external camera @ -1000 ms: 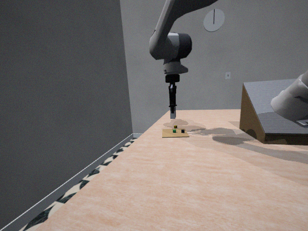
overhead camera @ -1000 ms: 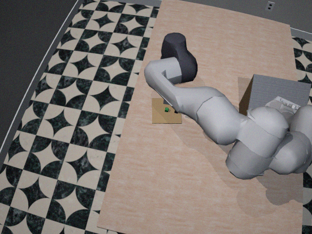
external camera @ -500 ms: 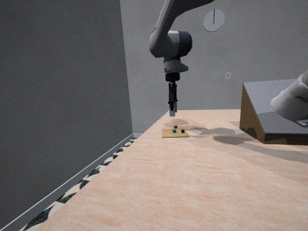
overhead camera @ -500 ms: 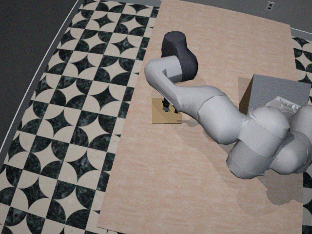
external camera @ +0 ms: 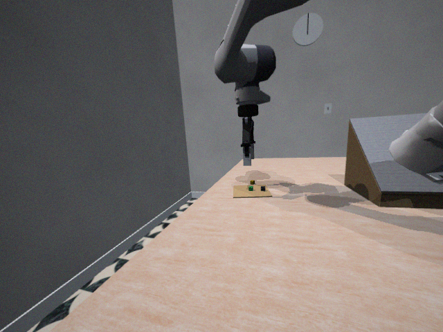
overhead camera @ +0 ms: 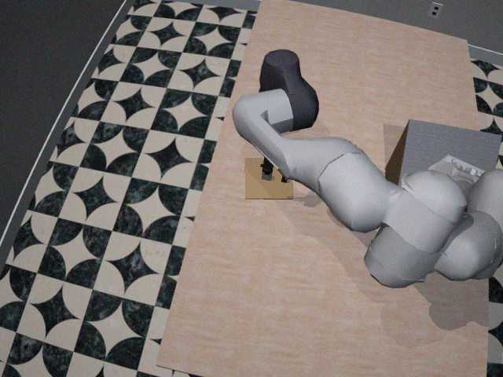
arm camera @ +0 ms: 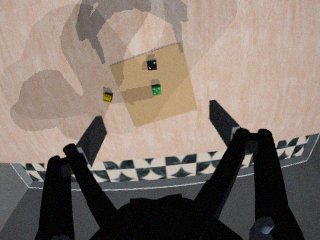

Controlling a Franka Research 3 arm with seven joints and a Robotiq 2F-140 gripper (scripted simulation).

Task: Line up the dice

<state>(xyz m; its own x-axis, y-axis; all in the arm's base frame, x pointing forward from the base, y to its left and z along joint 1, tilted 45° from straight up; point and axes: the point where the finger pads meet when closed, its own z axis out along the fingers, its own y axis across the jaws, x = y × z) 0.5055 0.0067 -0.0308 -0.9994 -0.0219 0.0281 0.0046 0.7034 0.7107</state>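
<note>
Now: hand 10 cm to the left of the yellow die and 12 cm above it. The rest, counted from my hand: green die (12 cm below); tan mat (13 cm below); black die (5 cm behind, 12 cm below).
</note>
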